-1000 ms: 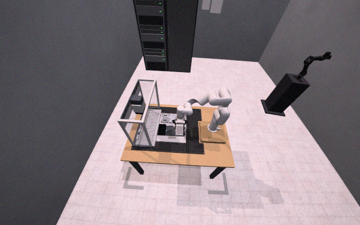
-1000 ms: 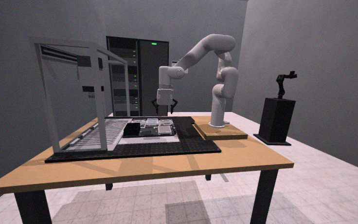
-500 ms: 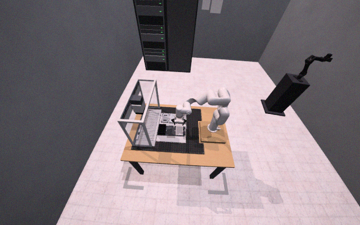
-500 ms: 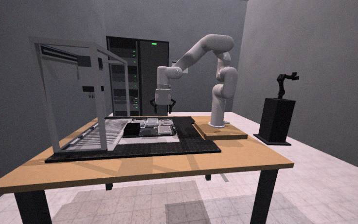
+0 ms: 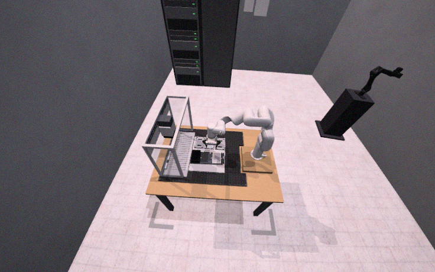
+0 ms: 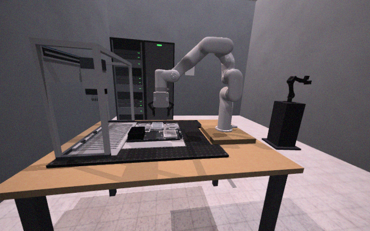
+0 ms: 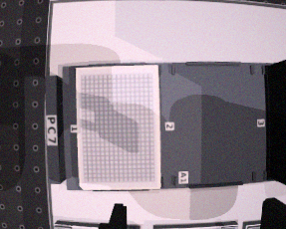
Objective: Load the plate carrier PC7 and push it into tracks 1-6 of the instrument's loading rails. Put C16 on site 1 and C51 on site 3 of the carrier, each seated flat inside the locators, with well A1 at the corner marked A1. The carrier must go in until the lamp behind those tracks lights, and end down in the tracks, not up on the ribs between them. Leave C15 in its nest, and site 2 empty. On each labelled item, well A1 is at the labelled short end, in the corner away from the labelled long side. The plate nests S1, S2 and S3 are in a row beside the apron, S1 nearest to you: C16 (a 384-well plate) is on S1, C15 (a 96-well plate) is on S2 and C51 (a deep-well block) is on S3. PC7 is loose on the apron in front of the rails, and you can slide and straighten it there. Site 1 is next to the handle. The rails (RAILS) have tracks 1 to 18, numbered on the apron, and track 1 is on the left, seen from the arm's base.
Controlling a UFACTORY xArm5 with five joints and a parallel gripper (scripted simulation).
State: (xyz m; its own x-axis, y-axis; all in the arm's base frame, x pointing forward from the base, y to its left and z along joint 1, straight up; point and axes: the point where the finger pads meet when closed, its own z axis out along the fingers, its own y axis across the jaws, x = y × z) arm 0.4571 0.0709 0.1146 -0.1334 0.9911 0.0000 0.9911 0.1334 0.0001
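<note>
My hand is 30 mm short of the grey plate carrier PC7, 60 mm to the right of it and 120 mm above it. The rest, counted from my hand: post (200 mm ahead, 300 mm to the left, 110 mm above); then 96-well plate C15 (50 mm ahead, 120 mm to the right, 120 mm below).
</note>
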